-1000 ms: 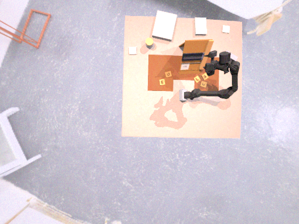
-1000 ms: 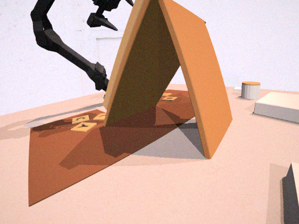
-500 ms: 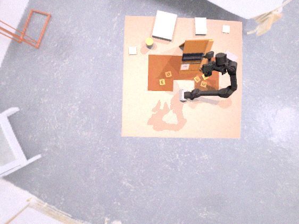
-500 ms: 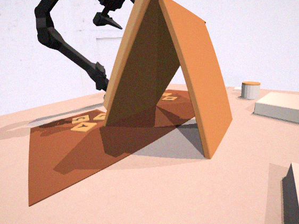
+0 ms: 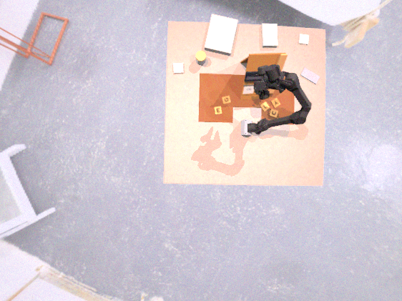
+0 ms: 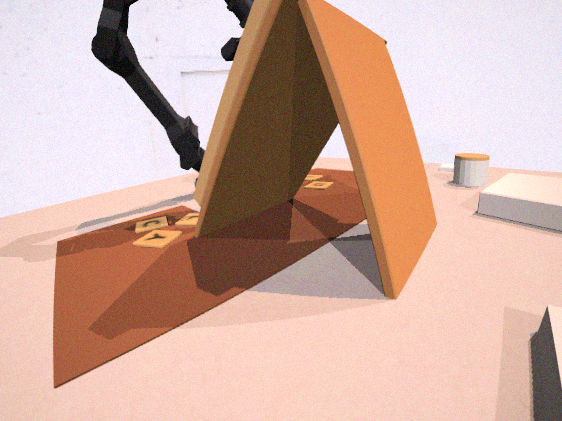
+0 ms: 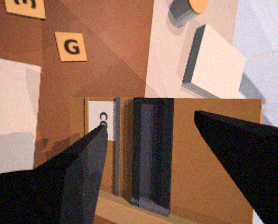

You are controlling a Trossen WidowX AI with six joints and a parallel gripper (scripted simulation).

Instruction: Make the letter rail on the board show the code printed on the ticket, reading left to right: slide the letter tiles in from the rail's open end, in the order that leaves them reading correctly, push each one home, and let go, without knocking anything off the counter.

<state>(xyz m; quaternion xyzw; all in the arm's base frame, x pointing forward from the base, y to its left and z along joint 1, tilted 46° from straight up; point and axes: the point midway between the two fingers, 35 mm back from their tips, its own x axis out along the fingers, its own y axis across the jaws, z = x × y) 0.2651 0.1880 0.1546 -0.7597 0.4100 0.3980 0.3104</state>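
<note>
Right now my gripper tip is 200 mm above the white ticket, 20 mm to the left of it and 20 mm short of it. From my gripper tip the other things lie so: large white box: 470 mm ahead, 260 mm below, 180 mm to the left; brown mat: 280 mm below, 70 mm behind, 40 mm to the right; capped canister: 340 mm to the left, 270 mm ahead, 250 mm below.
</note>
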